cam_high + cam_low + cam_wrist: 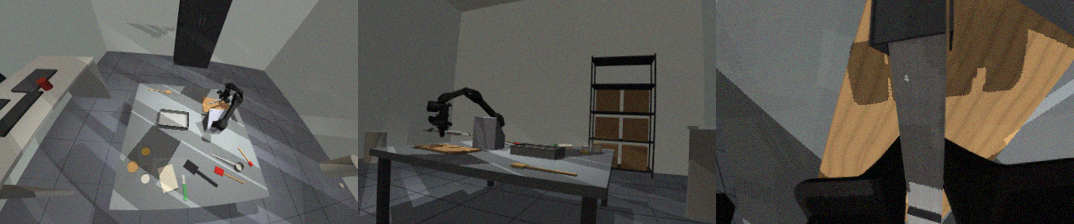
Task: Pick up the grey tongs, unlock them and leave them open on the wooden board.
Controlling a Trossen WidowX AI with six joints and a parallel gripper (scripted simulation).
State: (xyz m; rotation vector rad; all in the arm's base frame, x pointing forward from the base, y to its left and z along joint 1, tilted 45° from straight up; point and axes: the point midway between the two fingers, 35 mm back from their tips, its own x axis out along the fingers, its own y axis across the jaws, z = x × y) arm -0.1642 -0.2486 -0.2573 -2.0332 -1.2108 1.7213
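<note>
My gripper tip is now 3 cm below the yellow lock piece. Round my gripper tip: roasting tin 56 cm ahead, 27 cm to the left, 5 cm below; then red spatula 9 cm ahead, 79 cm to the left, 7 cm below; then wooden board 3 cm ahead, 2 cm to the left, 7 cm below.
</note>
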